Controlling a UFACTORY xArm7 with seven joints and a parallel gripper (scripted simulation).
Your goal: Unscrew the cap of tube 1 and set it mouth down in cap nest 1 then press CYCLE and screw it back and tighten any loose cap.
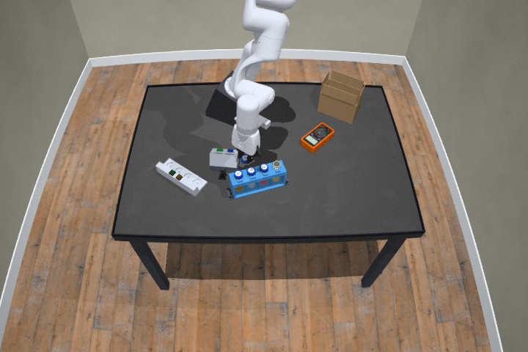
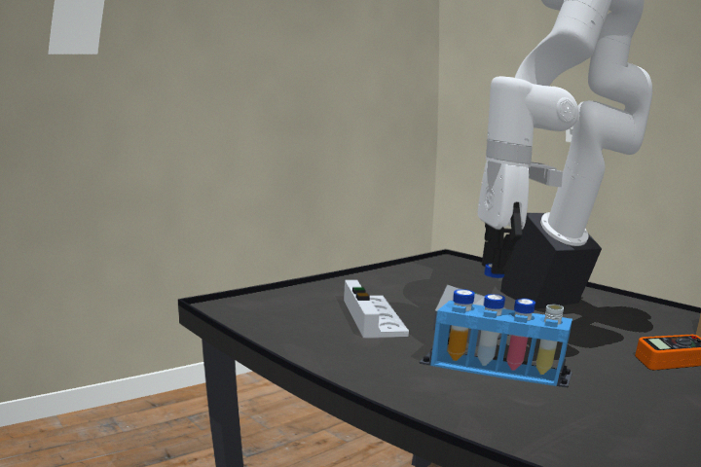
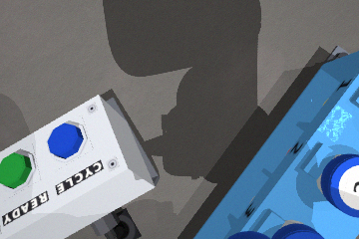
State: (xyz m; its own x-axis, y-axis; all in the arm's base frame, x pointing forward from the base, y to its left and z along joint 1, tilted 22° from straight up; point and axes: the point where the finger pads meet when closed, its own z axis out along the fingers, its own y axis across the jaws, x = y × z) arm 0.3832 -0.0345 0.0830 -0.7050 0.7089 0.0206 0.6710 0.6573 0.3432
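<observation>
My hand is 120 mm above the grey key housing, 110 mm past it and 80 mm to the left of it. Round my hand: cap 1 (20 mm below).
</observation>
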